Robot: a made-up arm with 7 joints. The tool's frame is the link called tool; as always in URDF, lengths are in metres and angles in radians. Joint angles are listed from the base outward. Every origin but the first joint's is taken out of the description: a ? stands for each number. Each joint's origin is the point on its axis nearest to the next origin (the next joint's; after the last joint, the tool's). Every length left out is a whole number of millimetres.
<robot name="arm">
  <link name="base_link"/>
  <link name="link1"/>
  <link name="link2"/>
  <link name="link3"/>
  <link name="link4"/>
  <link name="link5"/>
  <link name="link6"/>
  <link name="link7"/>
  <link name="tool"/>
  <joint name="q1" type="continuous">
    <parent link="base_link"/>
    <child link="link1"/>
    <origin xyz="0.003 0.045 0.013" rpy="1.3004 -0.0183 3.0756"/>
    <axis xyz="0 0 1"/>
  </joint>
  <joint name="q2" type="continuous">
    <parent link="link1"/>
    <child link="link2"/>
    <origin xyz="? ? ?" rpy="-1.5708 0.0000 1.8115"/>
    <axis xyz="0 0 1"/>
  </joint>
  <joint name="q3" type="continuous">
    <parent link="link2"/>
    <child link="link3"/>
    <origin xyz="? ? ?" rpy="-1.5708 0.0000 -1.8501"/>
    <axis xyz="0 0 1"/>
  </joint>
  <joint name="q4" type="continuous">
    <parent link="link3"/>
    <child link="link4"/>
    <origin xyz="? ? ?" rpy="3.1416 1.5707 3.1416"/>
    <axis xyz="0 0 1"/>
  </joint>
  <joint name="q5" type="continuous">
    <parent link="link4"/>
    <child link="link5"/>
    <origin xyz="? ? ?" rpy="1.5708 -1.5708 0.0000"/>
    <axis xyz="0 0 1"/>
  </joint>
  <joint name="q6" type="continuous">
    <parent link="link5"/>
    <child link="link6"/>
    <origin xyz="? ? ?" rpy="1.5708 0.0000 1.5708"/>
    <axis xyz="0 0 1"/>
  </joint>
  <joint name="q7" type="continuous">
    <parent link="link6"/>
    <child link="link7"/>
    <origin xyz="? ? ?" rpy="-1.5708 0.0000 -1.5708"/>
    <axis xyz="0 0 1"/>
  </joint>
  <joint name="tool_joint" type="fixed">
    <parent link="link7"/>
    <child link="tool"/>
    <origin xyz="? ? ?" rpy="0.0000 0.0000 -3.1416"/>
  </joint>
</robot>
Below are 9 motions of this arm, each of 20 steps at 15 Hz.
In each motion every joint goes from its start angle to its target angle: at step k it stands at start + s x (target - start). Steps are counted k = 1, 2, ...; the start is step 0. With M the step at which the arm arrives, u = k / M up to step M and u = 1 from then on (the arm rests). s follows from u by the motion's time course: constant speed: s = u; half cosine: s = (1 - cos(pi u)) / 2; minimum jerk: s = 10 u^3 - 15 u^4 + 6 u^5.
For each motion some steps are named. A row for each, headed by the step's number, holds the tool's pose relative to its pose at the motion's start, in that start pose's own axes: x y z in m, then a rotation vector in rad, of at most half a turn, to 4 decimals.
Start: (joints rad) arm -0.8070 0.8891 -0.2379 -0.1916 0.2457 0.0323 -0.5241
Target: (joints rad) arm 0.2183 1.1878 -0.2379 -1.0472 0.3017 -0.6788 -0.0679
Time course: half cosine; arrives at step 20
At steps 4, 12, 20:
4: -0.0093 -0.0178 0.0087 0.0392 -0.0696 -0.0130
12: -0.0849 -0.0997 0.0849 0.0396 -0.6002 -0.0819
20: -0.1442 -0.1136 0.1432 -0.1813 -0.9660 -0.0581

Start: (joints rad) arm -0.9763 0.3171 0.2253 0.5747 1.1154 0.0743 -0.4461
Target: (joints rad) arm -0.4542 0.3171 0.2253 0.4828 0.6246 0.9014 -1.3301
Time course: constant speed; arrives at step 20
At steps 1, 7, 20:
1: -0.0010 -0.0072 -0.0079 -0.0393 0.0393 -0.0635
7: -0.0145 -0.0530 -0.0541 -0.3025 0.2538 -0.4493
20: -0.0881 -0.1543 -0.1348 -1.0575 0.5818 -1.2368

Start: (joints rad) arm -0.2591 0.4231 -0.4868 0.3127 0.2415 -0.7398 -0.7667
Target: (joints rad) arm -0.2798 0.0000 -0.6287 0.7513 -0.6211 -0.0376 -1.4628
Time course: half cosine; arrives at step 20
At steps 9, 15, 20:
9: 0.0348 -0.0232 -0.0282 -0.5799 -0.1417 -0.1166
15: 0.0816 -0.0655 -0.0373 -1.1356 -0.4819 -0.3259
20: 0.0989 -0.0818 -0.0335 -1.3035 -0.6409 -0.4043

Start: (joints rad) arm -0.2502 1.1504 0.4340 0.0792 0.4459 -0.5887 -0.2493
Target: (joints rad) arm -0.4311 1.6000 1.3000 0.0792 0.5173 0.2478 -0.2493
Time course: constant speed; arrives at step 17
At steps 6, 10, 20:
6: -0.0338 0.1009 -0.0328 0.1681 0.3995 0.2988
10: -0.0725 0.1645 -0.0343 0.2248 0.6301 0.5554
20: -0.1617 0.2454 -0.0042 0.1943 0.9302 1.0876

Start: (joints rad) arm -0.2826 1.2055 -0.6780 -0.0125 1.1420 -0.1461 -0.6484
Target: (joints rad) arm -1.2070 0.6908 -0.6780 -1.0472 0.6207 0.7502 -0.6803
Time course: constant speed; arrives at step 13
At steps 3, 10, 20:
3: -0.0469 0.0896 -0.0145 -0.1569 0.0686 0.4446
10: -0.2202 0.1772 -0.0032 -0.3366 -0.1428 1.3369
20: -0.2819 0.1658 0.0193 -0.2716 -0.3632 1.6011

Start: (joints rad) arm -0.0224 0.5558 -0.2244 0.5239 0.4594 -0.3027 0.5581
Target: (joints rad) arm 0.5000 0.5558 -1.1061 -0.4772 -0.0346 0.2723 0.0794
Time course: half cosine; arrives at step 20
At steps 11, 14, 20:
11: -0.1155 -0.0598 0.0929 -0.3679 -0.0028 -0.7115
14: -0.1696 -0.0593 0.1358 -0.5719 0.0195 -1.0220
20: -0.2178 -0.0419 0.1784 -0.7994 0.0392 -1.3306

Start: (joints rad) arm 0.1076 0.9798 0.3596 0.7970 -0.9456 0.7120 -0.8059
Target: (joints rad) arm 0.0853 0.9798 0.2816 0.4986 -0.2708 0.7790 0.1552
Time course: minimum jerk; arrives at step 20
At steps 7, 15, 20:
7: 0.0027 -0.0060 0.0061 0.1450 0.0900 0.2881
15: 0.0080 -0.0280 0.0269 0.6498 0.0951 1.1034
20: 0.0086 -0.0323 0.0305 0.7345 0.0590 1.2284

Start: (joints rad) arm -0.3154 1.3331 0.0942 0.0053 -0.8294 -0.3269 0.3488
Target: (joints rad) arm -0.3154 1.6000 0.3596 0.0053 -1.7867 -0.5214 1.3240
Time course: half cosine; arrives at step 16
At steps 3, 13, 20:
3: 0.0045 0.0059 0.0081 -0.0605 -0.0131 0.1133
13: 0.0365 0.0573 0.0923 -0.7426 0.1195 1.1312
20: 0.0385 0.0615 0.1007 -0.8158 0.1675 1.2182

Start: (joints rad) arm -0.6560 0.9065 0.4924 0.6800 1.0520 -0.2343 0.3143
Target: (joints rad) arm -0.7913 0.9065 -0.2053 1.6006 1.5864 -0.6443 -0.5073
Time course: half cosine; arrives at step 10
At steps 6, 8, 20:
6: -0.0782 -0.1004 0.0071 0.4212 -0.3379 -1.3145
8: -0.1199 -0.1119 -0.0089 0.6401 -0.3993 -1.8241
20: -0.1355 -0.1114 -0.0173 0.7299 -0.4070 -2.0191

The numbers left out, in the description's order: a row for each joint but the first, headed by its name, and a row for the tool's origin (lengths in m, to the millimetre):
q2: 0.004 -0.017 0.000
q3: -0.174 0.045 0.000
q4: 0.002 -0.020 0.000
q5: 0.012 -0.141 0.000
q6: 0.000 0.000 0.000
q7: 0.000 0.068 0.000
tool: 0.000 0.000 0.000

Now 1 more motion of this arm.
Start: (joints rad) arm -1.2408 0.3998 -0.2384 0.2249 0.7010 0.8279 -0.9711
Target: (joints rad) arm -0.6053 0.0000 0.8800 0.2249 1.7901 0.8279 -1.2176
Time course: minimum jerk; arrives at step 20
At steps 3, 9, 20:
3: 0.0003 0.0000 -0.0059 -0.0220 0.0144 0.0061
9: -0.0007 -0.0198 -0.1073 -0.3499 0.3261 0.0513
20: -0.0589 -0.1356 -0.2689 -0.8120 1.1375 -0.0937

